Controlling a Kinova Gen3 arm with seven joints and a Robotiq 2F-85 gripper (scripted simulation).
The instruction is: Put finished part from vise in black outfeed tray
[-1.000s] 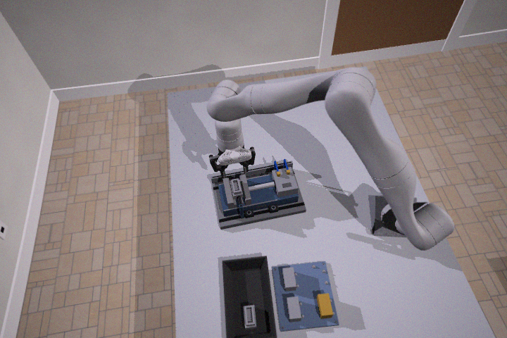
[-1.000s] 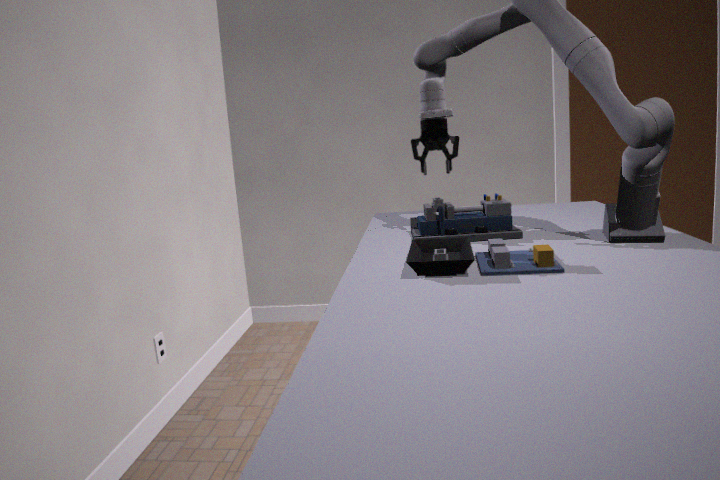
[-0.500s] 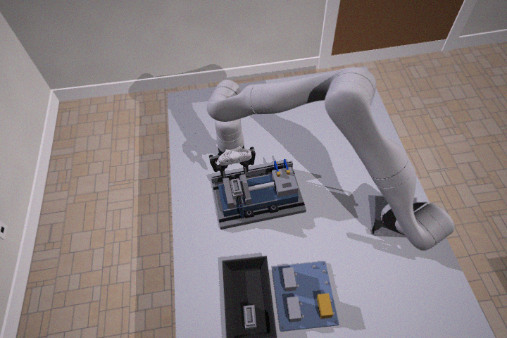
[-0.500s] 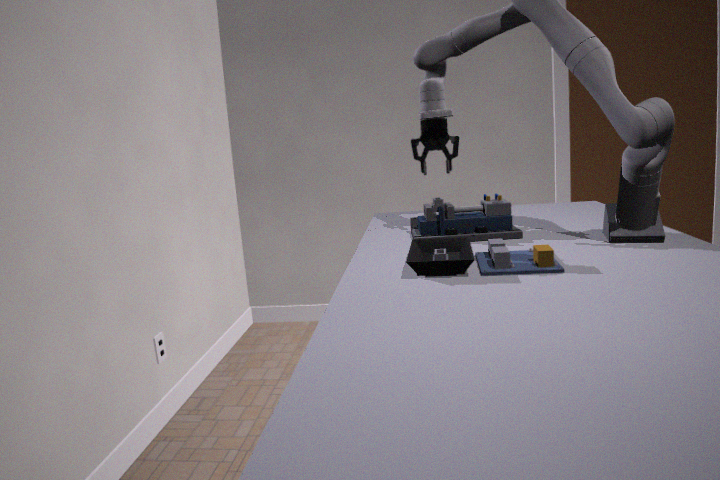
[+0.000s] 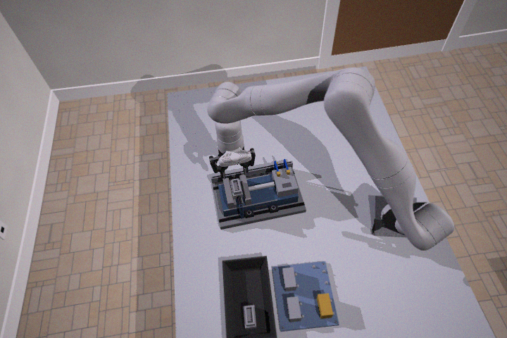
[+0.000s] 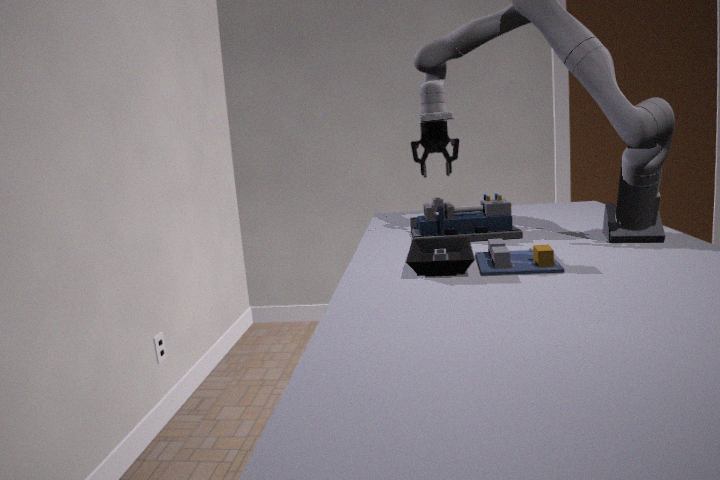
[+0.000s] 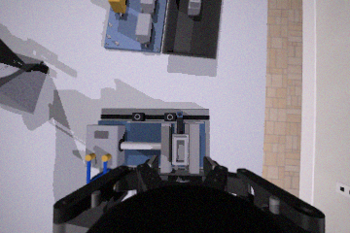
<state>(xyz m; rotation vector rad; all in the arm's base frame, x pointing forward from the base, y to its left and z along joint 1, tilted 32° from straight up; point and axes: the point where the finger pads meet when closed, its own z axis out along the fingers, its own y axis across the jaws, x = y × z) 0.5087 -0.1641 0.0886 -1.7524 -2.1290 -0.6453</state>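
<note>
The blue vise is 70 mm behind my hand, 10 mm to the right of it and 150 mm below it. Also, from my hand: yellow block 260 mm behind, 370 mm to the left, 170 mm below; then blue fixture plate 210 mm behind, 330 mm to the left, 190 mm below.
</note>
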